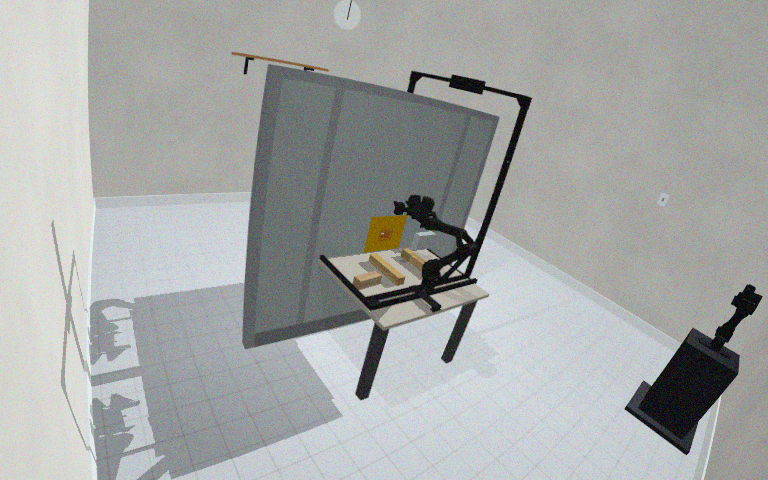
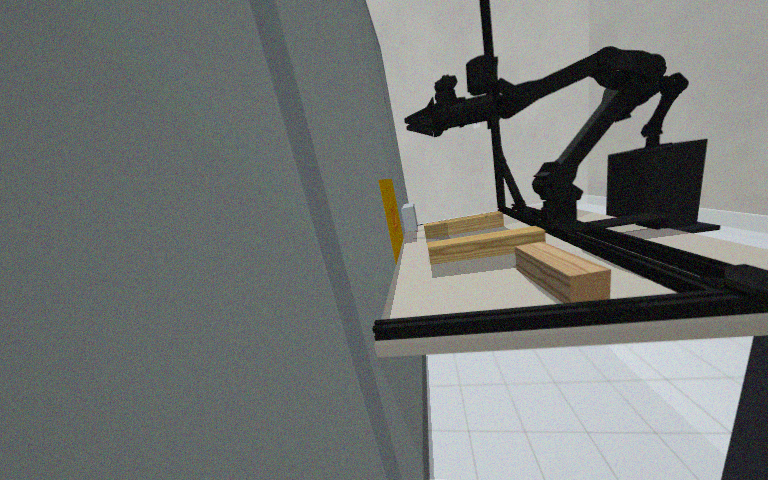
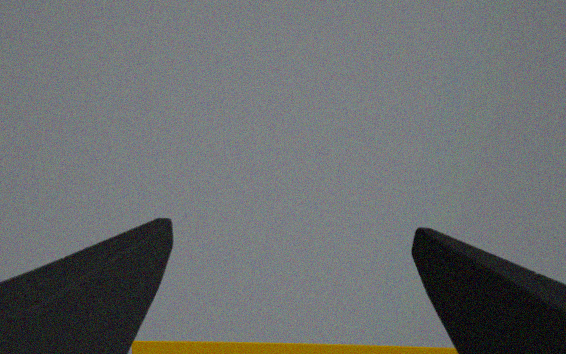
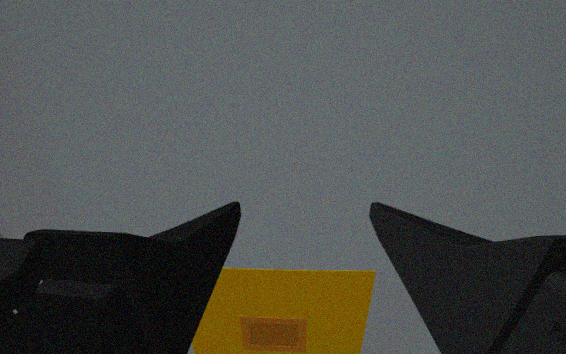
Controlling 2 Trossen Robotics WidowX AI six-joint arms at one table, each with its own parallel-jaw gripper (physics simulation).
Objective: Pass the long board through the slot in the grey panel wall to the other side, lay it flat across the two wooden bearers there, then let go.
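Seen in the pictures: left gripper, fingertip midpoint: (image 1: 399,201) (image 2: 405,124) (image 3: 294,235); right gripper, fingertip midpoint: (image 4: 304,209); left arm's base at its link origin: (image 1: 427,288) (image 2: 559,222).
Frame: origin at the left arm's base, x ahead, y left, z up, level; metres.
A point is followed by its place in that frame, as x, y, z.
The grey panel wall (image 1: 390,152) {0.432, 0.074, 0.565} (image 2: 181,226) {0.433, 0.566, 0.191} (image 3: 290,125) {0.432, -0.001, 0.351} (image 4: 300,125) {0.482, 0.001, 0.375} carries a yellow plate (image 1: 372,240) {0.431, 0.053, 0.056} (image 2: 387,195) {0.430, 0.019, 0.158} (image 3: 295,348) {0.432, -0.013, 0.199} (image 4: 340,300) {0.484, 0.057, 0.154} around the slot (image 4: 245,336) {0.485, -0.076, 0.078}. Two pale wooden bearers, one (image 1: 386,268) {0.196, 0.121, 0.020} (image 2: 487,245) {0.211, 0.123, 0.009} nearer the middle and one (image 1: 412,258) {0.257, -0.119, 0.014} (image 2: 472,225) {0.194, -0.119, 0.001} farther back, lie roughly parallel on the table. The long board cannot be made out. My left gripper (image 1: 396,208) {0.350, 0.000, 0.324} (image 2: 406,123) {0.350, 0.000, 0.324} (image 3: 294,235) {0.350, 0.000, 0.324} is open and empty, above the table and facing the wall. My right gripper (image 4: 304,209) {0.565, 0.000, 0.324} is open and empty, facing the wall above the yellow plate.
A short, redder wooden block (image 1: 367,280) {0.122, 0.295, 0.024} (image 2: 589,288) {0.143, 0.340, 0.006} lies near the table's side edge. Black rails border the table (image 1: 475,291) {-0.102, -0.290, -0.019} (image 2: 464,294) {0.292, 0.279, -0.019}. A black frame post (image 1: 504,169) {0.018, -0.343, 0.637} stands by the left arm. A pale small block (image 2: 408,217) {0.408, -0.270, 0.040} stands by the wall. A black pedestal (image 1: 688,379) (image 2: 654,183) stands farther off.
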